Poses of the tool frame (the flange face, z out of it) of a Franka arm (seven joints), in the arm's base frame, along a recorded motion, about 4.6 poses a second.
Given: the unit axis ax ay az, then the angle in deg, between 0 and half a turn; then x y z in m.
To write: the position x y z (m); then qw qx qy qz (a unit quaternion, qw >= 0). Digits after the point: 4 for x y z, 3 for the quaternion.
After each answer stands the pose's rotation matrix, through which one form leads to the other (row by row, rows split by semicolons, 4 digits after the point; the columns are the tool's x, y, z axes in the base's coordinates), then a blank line. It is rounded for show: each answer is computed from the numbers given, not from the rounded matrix.
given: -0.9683 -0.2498 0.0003 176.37 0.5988 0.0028 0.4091
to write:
0.5988 0.0028 0.4091 0.032 -0.968 -0.250 0.000
0.8753 0.4833 -0.0164; 0.4833 -0.8733 0.0612; 0.0152 -0.0615 -0.9980

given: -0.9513 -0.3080 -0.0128 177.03 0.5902 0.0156 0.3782
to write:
0.5902 0.0156 0.3782 0.026 -0.951 -0.308 -0.013
0.8101 0.5863 0.0084; 0.5849 -0.8091 0.0572; 0.0403 -0.0414 -0.9983

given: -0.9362 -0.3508 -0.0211 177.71 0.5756 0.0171 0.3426
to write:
0.5756 0.0171 0.3426 0.020 -0.936 -0.351 -0.021
0.7531 0.6574 0.0255; 0.6557 -0.7532 0.0522; 0.0535 -0.0226 -0.9983

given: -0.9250 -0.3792 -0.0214 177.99 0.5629 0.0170 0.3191
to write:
0.5629 0.0170 0.3191 0.018 -0.925 -0.379 -0.021
0.7116 0.7021 0.0263; 0.7006 -0.7119 0.0487; 0.0529 -0.0162 -0.9985

